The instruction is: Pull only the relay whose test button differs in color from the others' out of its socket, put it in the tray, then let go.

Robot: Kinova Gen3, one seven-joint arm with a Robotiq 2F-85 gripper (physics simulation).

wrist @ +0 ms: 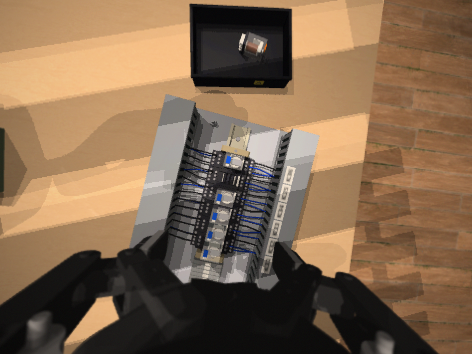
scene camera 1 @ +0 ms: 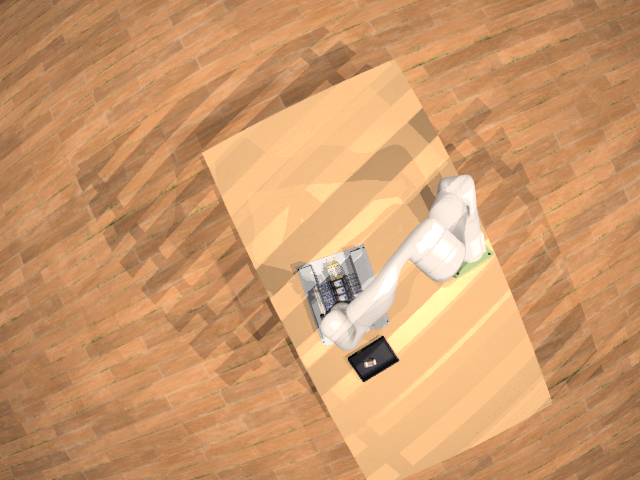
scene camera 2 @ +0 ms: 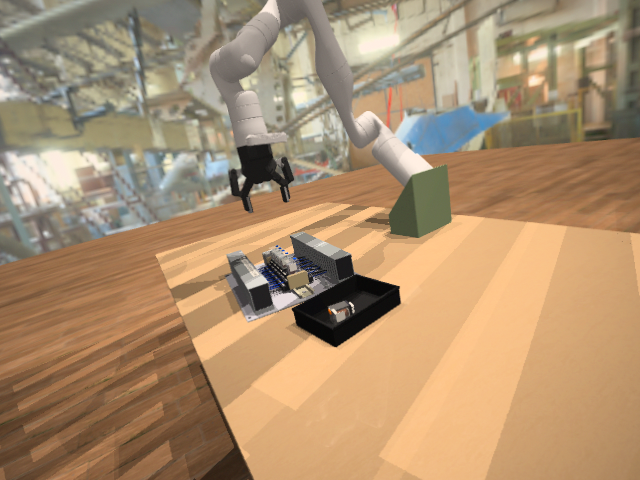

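Seen in the pictures: gripper, fingertip midpoint: (wrist: 221, 247) (scene camera 2: 269, 207); arm's base, link origin: (scene camera 1: 470, 251) (scene camera 2: 424, 184).
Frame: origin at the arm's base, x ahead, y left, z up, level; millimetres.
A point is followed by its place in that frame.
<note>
A relay with an orange button (scene camera 1: 370, 363) @(x 492, y 235, z -100 mm) (scene camera 2: 341, 311) @(x 500, y 246, z -107 mm) (wrist: 254, 45) @(x 496, y 230, z -100 mm) lies on its side in the black tray (scene camera 1: 390, 364) @(x 425, y 275, z -103 mm) (scene camera 2: 368, 318) @(x 473, y 284, z -118 mm) (wrist: 195, 47) @(x 400, y 221, z -114 mm). Several relays with blue buttons stand in a row of sockets; one blue-button relay (wrist: 234, 161) @(x 484, y 37, z -63 mm) is at the tray end of the row. Beside it is an empty socket (wrist: 230, 179) @(x 483, y 9, z -106 mm), with the other blue-button relays beyond it, such as this relay (wrist: 225, 198) @(x 477, y -18, z -63 mm). My gripper (scene camera 2: 267, 201) @(x 476, y -41, z 52 mm) (wrist: 221, 247) @(x 476, y -41, z 52 mm) is open and empty, high above the panel. It is hidden under the arm in scene camera 1.
The grey panel (scene camera 1: 369, 260) @(x 327, y -120, z -128 mm) (scene camera 2: 258, 311) (wrist: 267, 130) @(x 540, y 103, z -128 mm) lies beside the tray. Two raised grey wiring ducts (scene camera 2: 323, 253) @(x 409, y 54, z -69 mm) (wrist: 162, 150) @(x 380, y 40, z -68 mm) flank the socket row, with black and blue wires between. The arm's green base (scene camera 1: 473, 264) @(x 21, y 36, z 39 mm) (scene camera 2: 426, 204) @(x 50, y 47, z -46 mm) stands at the table's edge.
</note>
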